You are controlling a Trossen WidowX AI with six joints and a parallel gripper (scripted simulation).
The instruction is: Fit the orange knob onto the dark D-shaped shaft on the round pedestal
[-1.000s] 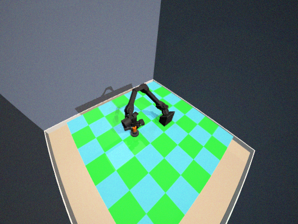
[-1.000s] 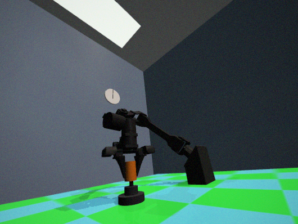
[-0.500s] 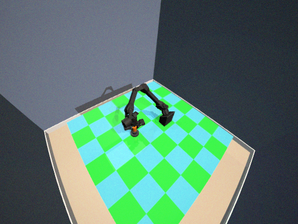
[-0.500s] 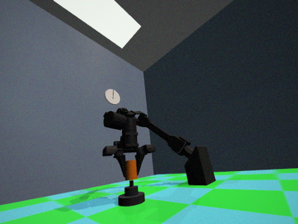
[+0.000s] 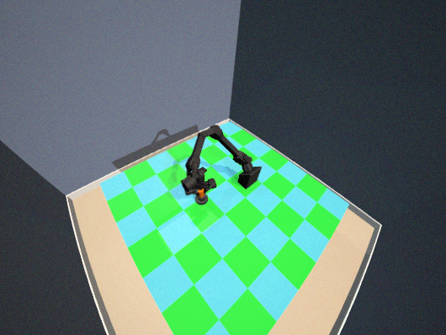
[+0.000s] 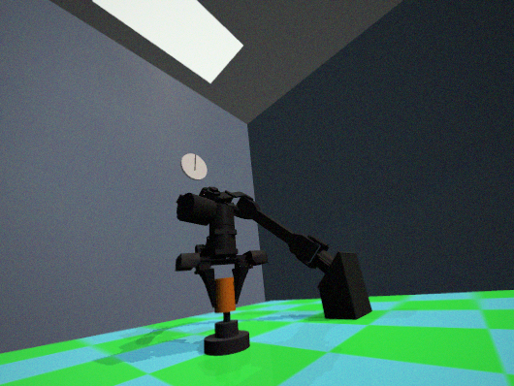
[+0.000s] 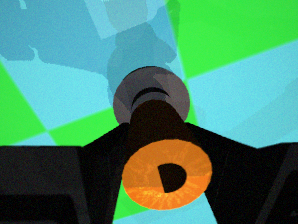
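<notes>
My gripper tip is now 2 cm below the orange knob. Also, from my gripper tip: pedestal: 4 cm below.
</notes>
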